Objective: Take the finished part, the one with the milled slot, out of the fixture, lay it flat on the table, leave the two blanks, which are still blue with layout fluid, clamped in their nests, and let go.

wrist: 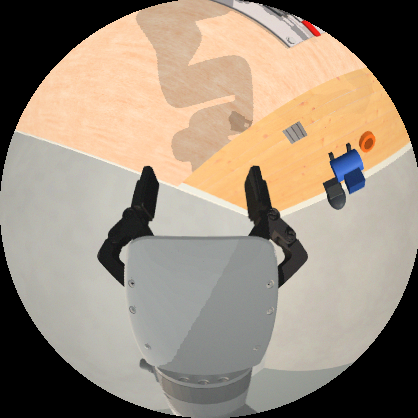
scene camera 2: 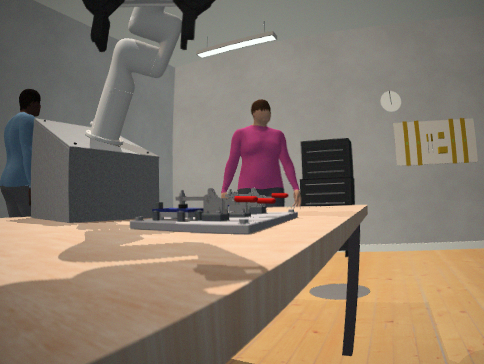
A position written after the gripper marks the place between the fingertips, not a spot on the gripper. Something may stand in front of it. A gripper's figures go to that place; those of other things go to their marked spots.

Labels:
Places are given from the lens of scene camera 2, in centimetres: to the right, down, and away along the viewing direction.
gripper [scene camera 2: 141,45]: -10, -14, 29
fixture plate [scene camera 2: 258,222]: 3, 6, 49

